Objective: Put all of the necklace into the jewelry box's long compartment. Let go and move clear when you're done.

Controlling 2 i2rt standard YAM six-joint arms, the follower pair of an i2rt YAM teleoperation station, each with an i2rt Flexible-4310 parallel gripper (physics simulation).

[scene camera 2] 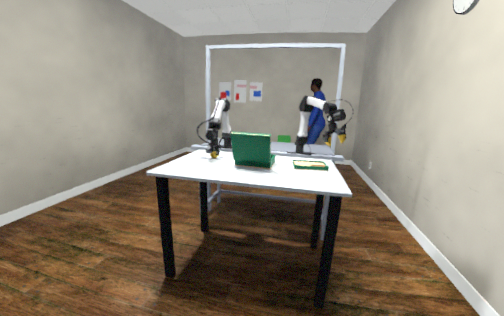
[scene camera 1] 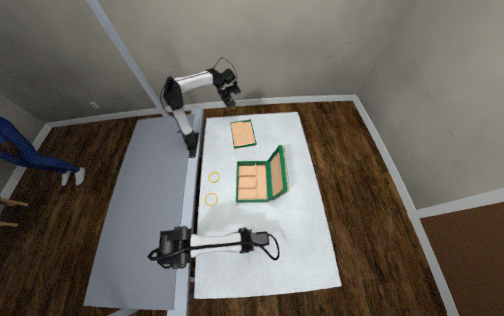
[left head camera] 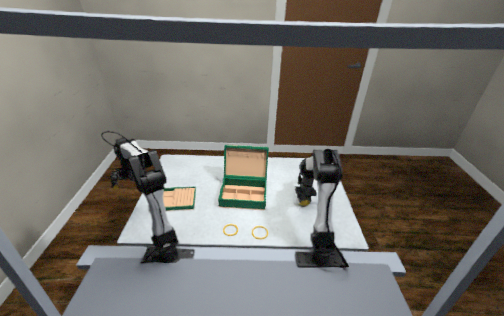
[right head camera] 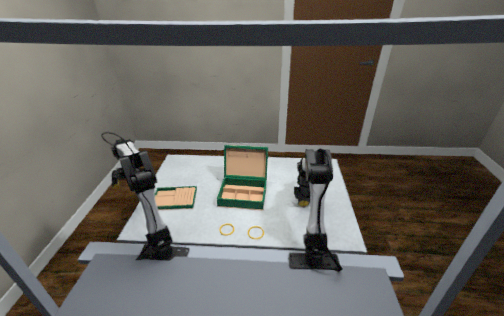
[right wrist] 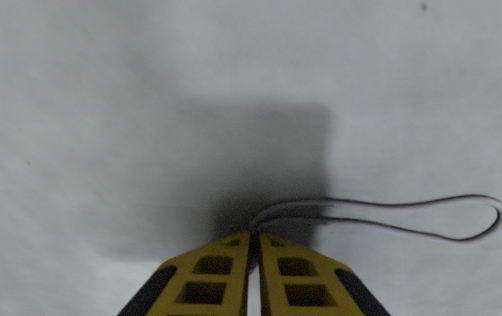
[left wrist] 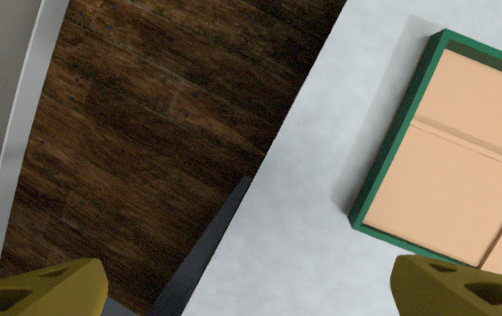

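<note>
The jewelry box stands open at the middle of the table. Its long compartment runs along the lid side in scene camera 1, and no necklace shows in it. The thin dark necklace runs as a narrow loop from the right fingertips out to the right, low over the tabletop. My right gripper is shut on it, low at the table, right of the box in the head views. My left gripper is open and empty, high beyond the table's left edge.
A green-rimmed tray lies left of the box in the head views. Two gold rings, one and another, lie between the box and the arm mounts. The lid stands raised at the box's back.
</note>
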